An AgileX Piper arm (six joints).
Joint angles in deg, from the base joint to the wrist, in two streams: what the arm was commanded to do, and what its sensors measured. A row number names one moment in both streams.
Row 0, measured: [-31.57 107.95 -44.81 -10.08 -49.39 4.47]
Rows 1 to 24, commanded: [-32.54 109.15 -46.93 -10.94 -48.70 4.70]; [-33.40 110.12 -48.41 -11.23 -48.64 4.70]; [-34.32 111.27 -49.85 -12.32 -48.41 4.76]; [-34.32 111.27 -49.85 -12.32 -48.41 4.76]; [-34.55 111.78 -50.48 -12.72 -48.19 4.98]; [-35.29 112.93 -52.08 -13.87 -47.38 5.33]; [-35.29 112.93 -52.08 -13.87 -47.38 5.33]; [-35.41 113.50 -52.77 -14.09 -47.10 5.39]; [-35.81 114.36 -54.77 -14.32 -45.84 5.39]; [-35.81 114.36 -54.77 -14.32 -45.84 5.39]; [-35.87 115.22 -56.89 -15.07 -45.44 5.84]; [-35.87 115.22 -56.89 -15.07 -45.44 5.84]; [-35.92 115.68 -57.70 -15.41 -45.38 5.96]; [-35.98 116.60 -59.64 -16.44 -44.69 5.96]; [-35.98 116.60 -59.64 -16.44 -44.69 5.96]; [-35.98 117.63 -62.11 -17.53 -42.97 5.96]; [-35.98 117.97 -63.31 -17.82 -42.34 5.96]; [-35.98 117.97 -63.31 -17.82 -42.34 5.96]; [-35.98 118.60 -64.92 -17.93 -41.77 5.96]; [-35.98 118.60 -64.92 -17.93 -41.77 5.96]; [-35.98 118.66 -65.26 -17.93 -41.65 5.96]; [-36.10 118.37 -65.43 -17.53 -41.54 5.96]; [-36.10 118.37 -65.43 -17.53 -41.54 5.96]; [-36.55 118.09 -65.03 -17.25 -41.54 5.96]
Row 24, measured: [-38.33 118.49 -62.97 -11.40 -36.33 6.13]
